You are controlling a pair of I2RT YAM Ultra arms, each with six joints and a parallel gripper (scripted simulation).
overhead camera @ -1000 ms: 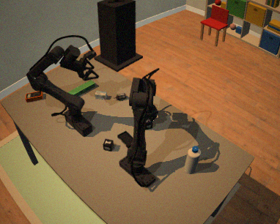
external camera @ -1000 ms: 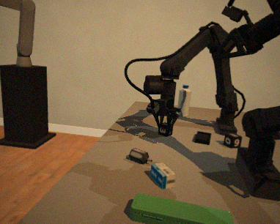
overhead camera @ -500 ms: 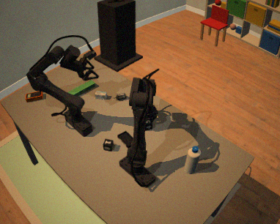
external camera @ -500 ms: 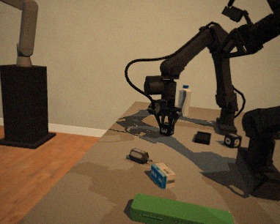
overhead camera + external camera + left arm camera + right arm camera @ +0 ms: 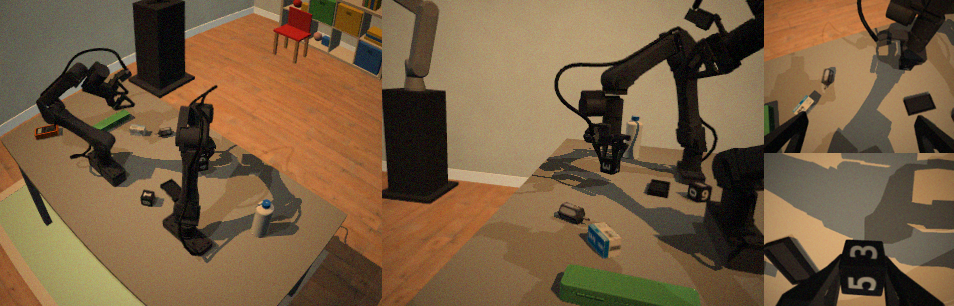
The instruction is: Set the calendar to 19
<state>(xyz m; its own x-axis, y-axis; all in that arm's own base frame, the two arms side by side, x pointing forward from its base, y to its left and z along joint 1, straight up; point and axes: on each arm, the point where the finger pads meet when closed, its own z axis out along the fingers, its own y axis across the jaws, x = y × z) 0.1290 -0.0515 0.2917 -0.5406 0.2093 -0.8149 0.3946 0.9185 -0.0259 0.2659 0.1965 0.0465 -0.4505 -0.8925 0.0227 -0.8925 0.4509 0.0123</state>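
My right gripper is now 260 mm past the black cube, 40 mm to the right of it and 40 mm above it. From my right hand the other things lie so: blue-and-white box: 20 mm behind, 380 mm to the left, 50 mm below; then green box: 60 mm behind, 530 mm to the left, 50 mm below; then dark grey object: 60 mm ahead, 280 mm to the left, 50 mm below.
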